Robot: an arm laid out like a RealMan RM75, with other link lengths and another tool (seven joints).
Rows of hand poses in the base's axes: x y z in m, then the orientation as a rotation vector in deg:
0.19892 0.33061 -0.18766 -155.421 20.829 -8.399
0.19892 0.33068 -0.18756 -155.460 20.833 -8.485
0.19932 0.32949 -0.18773 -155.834 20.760 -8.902
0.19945 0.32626 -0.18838 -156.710 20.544 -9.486
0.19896 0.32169 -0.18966 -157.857 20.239 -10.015
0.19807 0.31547 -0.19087 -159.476 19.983 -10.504
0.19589 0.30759 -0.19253 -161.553 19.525 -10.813
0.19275 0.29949 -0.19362 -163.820 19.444 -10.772
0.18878 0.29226 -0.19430 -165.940 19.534 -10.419
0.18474 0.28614 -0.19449 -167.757 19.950 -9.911
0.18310 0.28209 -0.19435 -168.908 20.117 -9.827
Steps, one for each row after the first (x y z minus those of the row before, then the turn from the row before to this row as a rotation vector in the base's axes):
0.00000 0.00007 0.00010 -0.051 -0.053 -0.013
0.00040 -0.00119 -0.00017 -0.420 -0.241 0.008
0.00013 -0.00323 -0.00065 -0.928 -0.299 0.106
-0.00049 -0.00457 -0.00128 -1.181 -0.229 0.184
-0.00089 -0.00622 -0.00121 -1.644 -0.118 0.168
-0.00218 -0.00788 -0.00166 -2.057 0.053 0.335
-0.00314 -0.00810 -0.00109 -2.219 0.362 0.110
-0.00397 -0.00723 -0.00068 -2.043 0.561 0.014
-0.00404 -0.00612 -0.00019 -1.747 0.641 -0.202
-0.00164 -0.00405 0.00014 -1.133 0.239 -0.078

